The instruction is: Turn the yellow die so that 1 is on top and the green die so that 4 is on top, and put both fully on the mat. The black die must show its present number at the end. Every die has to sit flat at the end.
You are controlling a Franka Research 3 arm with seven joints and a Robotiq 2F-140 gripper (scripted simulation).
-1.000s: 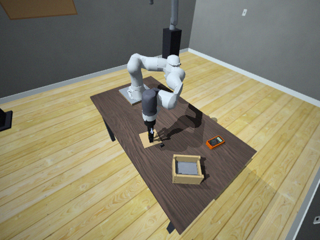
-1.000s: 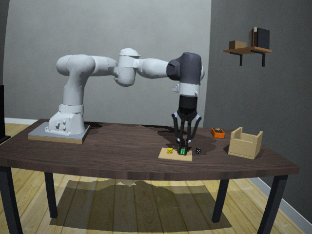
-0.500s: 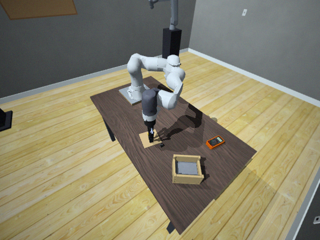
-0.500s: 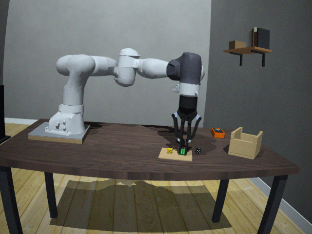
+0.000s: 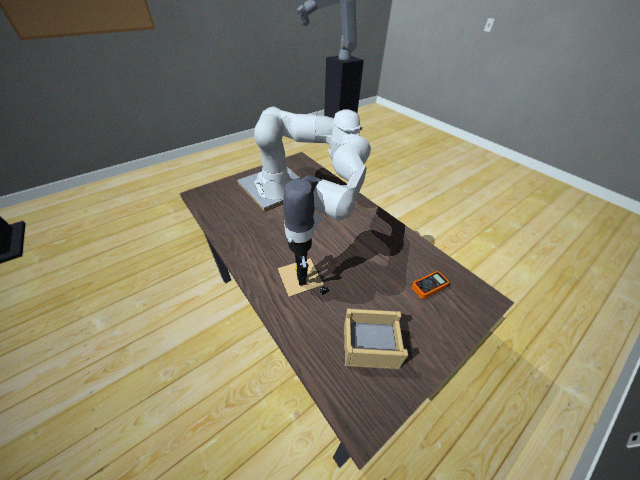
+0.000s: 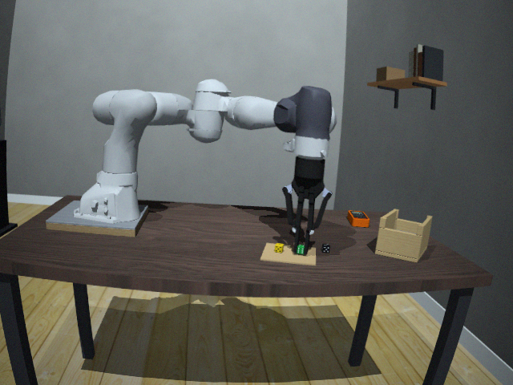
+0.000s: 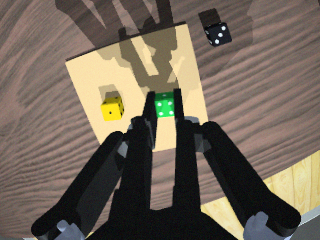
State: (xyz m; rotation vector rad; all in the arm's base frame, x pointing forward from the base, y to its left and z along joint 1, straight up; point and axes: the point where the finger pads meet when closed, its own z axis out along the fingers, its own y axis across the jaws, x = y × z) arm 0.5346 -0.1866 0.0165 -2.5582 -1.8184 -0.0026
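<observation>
Right now my hand is 30 mm above the green die. From my hand the other things lie so: yellow die 60 mm behind, 30 mm below, 20 mm to the left; black die 80 mm ahead, 40 mm to the left, 30 mm below; tan mat 40 mm below, 30 mm behind, 10 mm to the left.
</observation>
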